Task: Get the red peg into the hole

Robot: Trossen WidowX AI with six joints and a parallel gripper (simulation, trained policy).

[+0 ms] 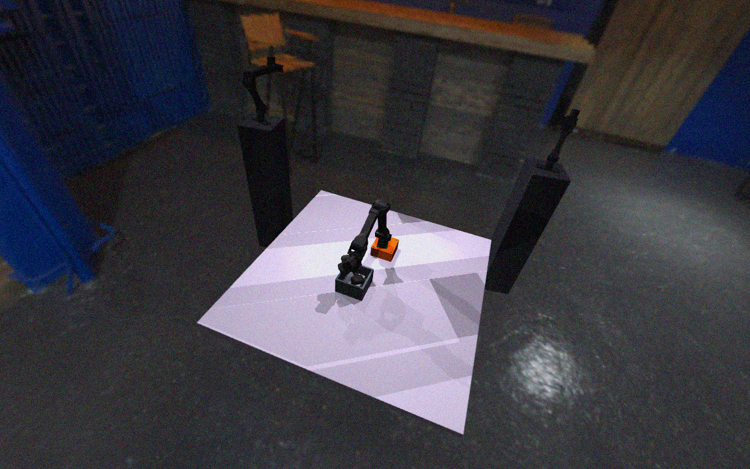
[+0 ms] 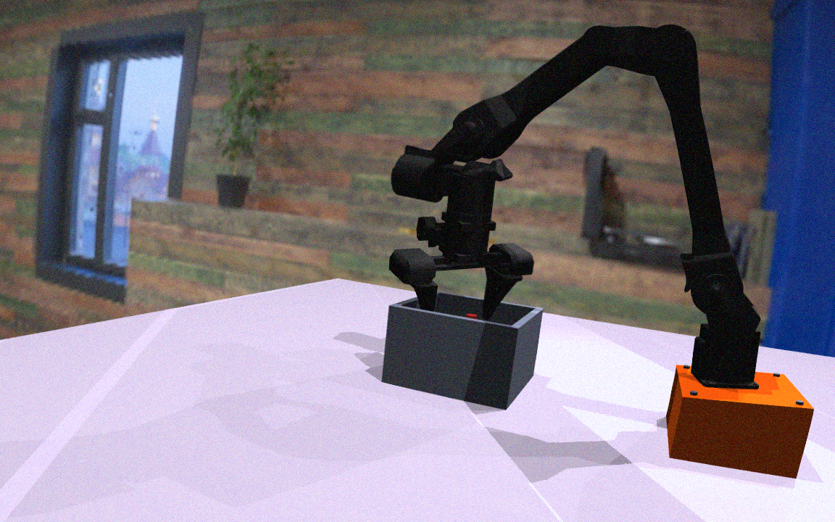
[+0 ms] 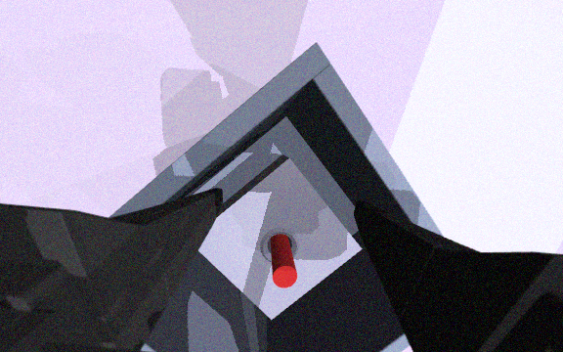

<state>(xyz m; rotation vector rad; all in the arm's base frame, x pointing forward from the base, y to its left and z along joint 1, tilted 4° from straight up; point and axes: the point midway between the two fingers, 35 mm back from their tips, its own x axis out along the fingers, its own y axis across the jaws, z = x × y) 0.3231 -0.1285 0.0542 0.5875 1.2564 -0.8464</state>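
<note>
My gripper tip is 3 cm to the right of the red peg, 2 cm past it and 2 cm above it. The rest, counted from my gripper tip: grey box 4 cm below, 3 cm to the left, 2 cm behind; then pale plate 3 cm to the left, 2 cm below, 2 cm behind.
</note>
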